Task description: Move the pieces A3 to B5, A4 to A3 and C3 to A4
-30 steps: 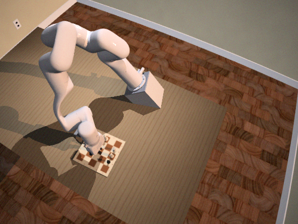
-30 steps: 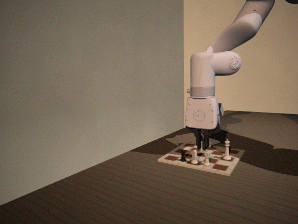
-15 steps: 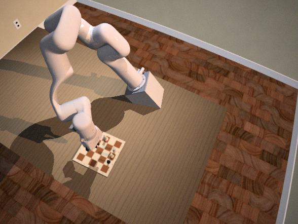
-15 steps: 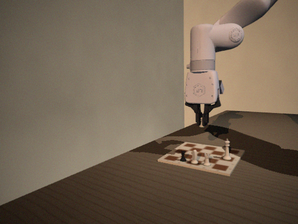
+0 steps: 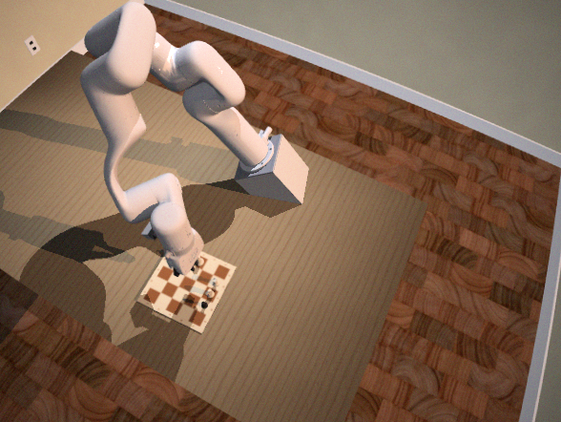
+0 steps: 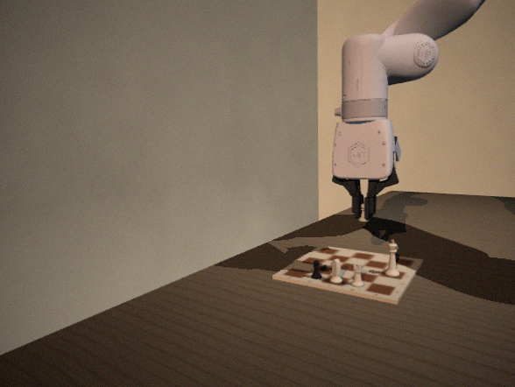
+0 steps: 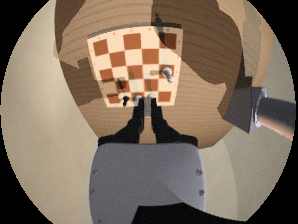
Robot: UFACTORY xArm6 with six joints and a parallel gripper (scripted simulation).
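Now: the white king 9 cm below my hand, 4 cm behind it and 2 cm to the right of it. Round my hand: white bishop 11 cm below, 6 cm to the left, 3 cm ahead; then white pawn 1 cm below; then white rook 11 cm below, 6 cm to the left, 1 cm behind.
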